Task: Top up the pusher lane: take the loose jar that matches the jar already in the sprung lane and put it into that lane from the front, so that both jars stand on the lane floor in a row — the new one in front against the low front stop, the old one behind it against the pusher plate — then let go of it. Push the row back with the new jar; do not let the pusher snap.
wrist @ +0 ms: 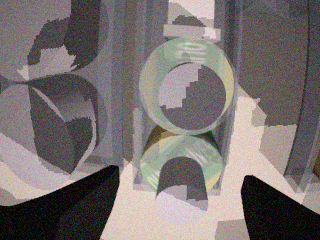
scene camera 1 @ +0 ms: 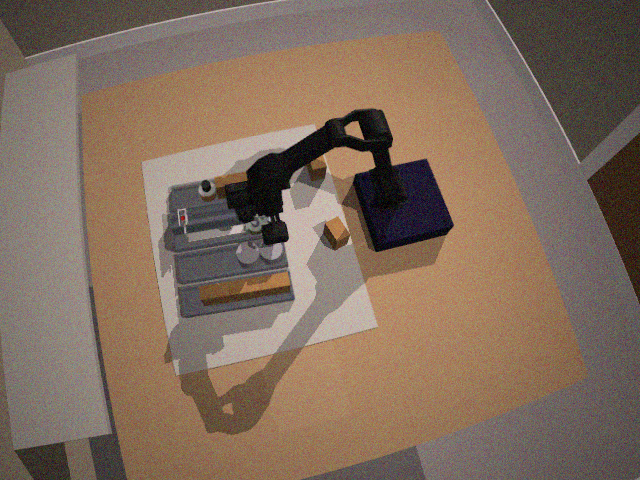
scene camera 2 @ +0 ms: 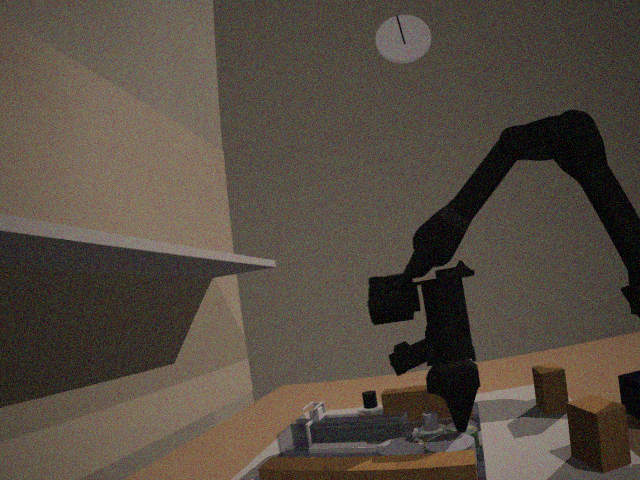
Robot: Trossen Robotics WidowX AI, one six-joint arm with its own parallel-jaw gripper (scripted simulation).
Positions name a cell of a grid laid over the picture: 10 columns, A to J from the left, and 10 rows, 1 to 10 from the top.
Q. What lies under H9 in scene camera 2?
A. My gripper.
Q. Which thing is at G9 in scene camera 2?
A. A long wooden box.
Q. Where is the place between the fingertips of my gripper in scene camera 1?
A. E5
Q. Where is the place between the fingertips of my gripper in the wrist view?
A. F8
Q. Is my gripper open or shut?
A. Open.
